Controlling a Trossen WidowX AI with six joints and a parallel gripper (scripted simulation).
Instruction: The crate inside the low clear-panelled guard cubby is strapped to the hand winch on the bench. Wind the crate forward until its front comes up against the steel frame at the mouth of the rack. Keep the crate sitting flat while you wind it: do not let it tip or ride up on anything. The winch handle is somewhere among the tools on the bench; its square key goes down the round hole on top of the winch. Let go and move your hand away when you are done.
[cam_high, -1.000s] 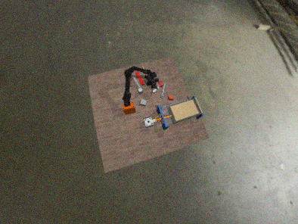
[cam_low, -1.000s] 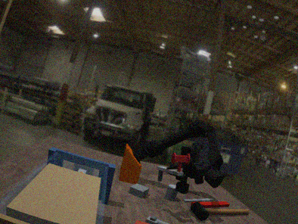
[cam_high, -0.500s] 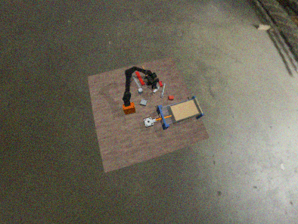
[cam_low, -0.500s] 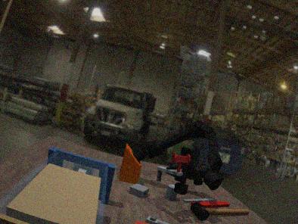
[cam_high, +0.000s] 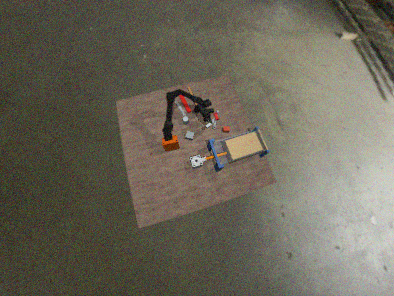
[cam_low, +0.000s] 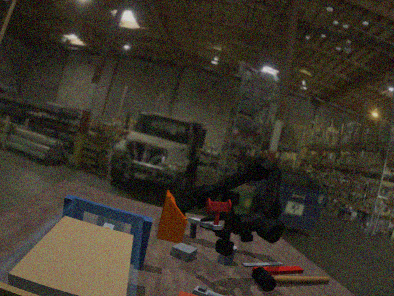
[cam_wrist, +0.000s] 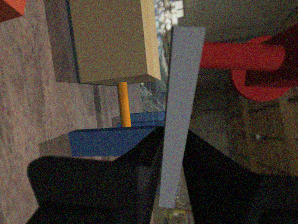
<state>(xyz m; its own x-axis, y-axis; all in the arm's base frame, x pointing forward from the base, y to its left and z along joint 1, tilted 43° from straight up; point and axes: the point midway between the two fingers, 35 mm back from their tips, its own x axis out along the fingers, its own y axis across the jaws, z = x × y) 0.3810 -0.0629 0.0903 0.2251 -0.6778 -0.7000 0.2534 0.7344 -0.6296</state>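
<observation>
Now: the red knob 40 mm ahead of my gripper tip, 20 mm to the left of it and 50 mm above it. From my gripper tip the other things lie so: grey block: 190 mm behind, 30 mm to the left, 180 mm below; blue steel frame: 70 mm behind, 250 mm to the right, 90 mm below; winch handle: 10 mm ahead, 10 mm to the left, 10 mm above.
</observation>
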